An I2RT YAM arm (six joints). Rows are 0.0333 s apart.
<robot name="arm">
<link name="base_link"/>
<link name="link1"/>
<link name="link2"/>
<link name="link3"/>
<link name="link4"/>
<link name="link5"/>
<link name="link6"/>
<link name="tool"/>
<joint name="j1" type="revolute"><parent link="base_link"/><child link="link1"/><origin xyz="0 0 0.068" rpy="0 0 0"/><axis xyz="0 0 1"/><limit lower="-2.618" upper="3.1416"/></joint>
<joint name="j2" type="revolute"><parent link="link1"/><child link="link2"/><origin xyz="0.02 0.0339 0.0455" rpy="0 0 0"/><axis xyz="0 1 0"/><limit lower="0" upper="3.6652"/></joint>
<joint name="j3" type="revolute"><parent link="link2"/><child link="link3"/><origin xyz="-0.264 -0.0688 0" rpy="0 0 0"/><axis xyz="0 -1 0"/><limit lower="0" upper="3.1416"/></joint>
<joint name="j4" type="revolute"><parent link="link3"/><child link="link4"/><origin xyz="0.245 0.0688 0.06" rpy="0 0 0"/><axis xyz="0 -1 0"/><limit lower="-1.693" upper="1.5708"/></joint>
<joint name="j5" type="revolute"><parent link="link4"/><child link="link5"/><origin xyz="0.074 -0.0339 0.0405" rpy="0 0 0"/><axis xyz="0 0 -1"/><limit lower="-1.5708" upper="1.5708"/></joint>
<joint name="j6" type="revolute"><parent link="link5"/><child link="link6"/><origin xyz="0.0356 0 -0.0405" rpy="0 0 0"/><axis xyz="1 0 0"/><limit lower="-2.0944" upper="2.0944"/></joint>
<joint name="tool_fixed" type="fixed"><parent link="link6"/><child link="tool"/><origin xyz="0 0 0" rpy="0 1.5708 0"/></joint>
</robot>
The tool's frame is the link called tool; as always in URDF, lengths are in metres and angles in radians.
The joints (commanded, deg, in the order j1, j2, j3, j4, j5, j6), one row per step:
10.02 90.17 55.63 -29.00 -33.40 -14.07
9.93 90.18 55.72 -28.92 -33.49 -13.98
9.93 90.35 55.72 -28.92 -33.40 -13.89
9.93 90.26 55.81 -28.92 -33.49 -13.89
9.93 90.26 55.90 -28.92 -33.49 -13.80
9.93 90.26 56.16 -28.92 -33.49 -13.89
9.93 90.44 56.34 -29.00 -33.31 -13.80
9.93 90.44 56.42 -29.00 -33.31 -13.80
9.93 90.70 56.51 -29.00 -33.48 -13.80
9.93 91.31 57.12 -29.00 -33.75 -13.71
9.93 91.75 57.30 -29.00 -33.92 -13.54
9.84 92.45 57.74 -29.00 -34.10 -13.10
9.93 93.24 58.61 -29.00 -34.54 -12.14
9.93 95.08 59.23 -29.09 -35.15 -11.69
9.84 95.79 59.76 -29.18 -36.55 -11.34
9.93 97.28 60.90 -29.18 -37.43 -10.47
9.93 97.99 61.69 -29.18 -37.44 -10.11
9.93 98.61 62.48 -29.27 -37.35 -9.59
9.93 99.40 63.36 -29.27 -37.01 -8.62
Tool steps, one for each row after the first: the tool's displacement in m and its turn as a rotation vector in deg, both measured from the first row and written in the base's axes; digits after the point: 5 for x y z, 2 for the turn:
0.00051 -0.00035 0.00049 0.13 -0.09 -0.12
0.00077 -0.00035 -0.00038 0.05 0.12 -0.22
0.00091 -0.00028 0.00053 0.16 -0.04 -0.18
0.00119 -0.00023 0.00098 0.20 -0.08 -0.25
0.00200 -0.00009 0.00226 0.22 -0.39 -0.18
0.00273 -0.00005 0.00214 0.07 -0.28 -0.33
0.00298 -0.00001 0.00253 0.09 -0.36 -0.33
0.00359 0.00019 0.00173 0.20 -0.17 -0.26
0.00629 0.00080 0.00177 0.47 -0.07 -0.20
0.00744 0.00109 0.00048 0.62 0.32 -0.25
0.00987 0.00111 -0.00086 0.85 0.87 -0.59
0.01348 0.00247 -0.00051 1.50 1.45 -1.02
0.01763 0.00352 -0.00695 1.92 3.12 -1.10
0.01990 0.00411 -0.00774 3.19 3.84 -0.84
0.02515 0.00599 -0.00990 4.11 4.89 -1.01
0.02860 0.00660 -0.00995 4.23 5.04 -1.27
0.03182 0.00712 -0.00964 4.29 5.28 -1.69
0.03573 0.00763 -0.00989 4.25 5.73 -2.55

